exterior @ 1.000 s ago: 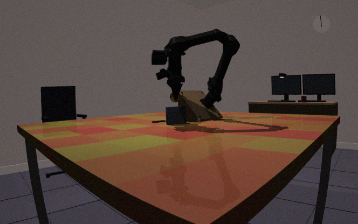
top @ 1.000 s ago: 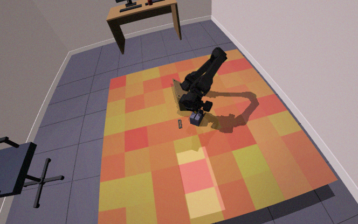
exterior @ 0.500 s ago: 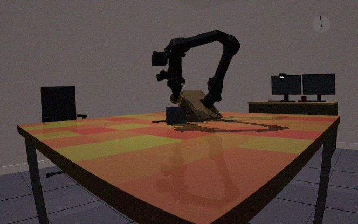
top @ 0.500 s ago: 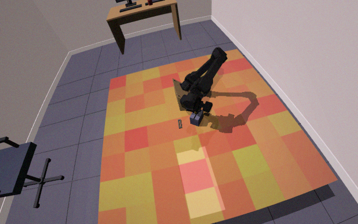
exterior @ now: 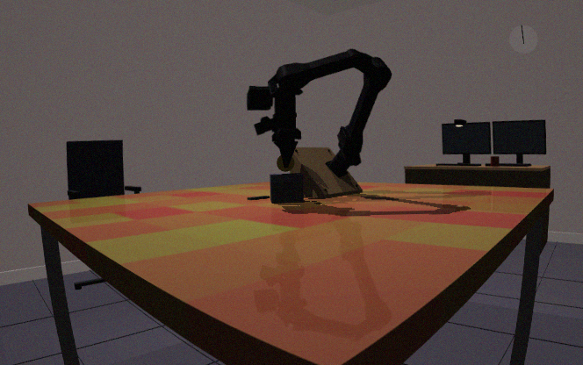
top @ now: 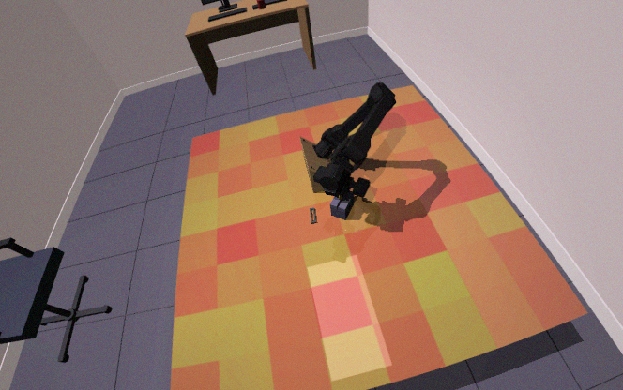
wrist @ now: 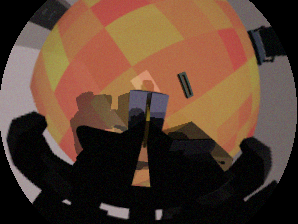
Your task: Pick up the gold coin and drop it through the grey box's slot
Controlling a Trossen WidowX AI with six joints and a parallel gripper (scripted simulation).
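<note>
The gold coin lies 1 cm above my gripper tip.
</note>
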